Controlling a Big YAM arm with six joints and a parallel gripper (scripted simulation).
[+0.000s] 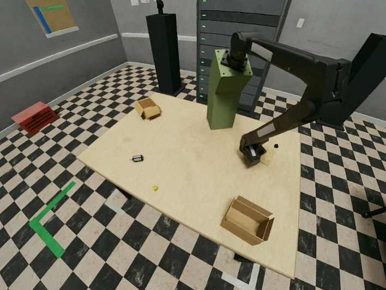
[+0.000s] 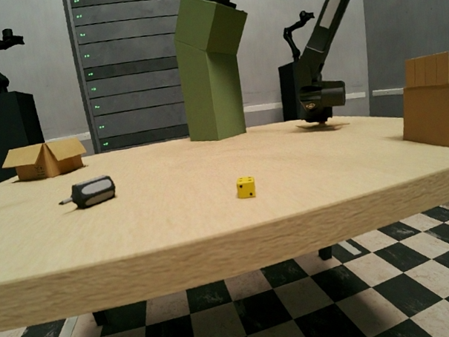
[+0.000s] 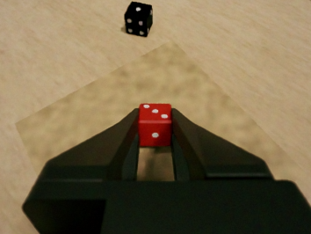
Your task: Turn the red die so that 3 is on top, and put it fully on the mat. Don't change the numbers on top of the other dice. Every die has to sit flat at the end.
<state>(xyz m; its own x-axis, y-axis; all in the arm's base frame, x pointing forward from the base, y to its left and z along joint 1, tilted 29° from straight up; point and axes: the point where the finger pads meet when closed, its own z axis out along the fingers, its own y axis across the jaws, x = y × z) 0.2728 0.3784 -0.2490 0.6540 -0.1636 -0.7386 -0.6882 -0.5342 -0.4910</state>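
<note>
My gripper is now right at the red die. Also, from my hand: cardboard box (45 cm ahead, 4 cm to the right, 4 cm above); black die (8 cm behind, 7 cm to the left, 1 cm below); tan mat (1 cm to the right, 2 cm below).
</note>
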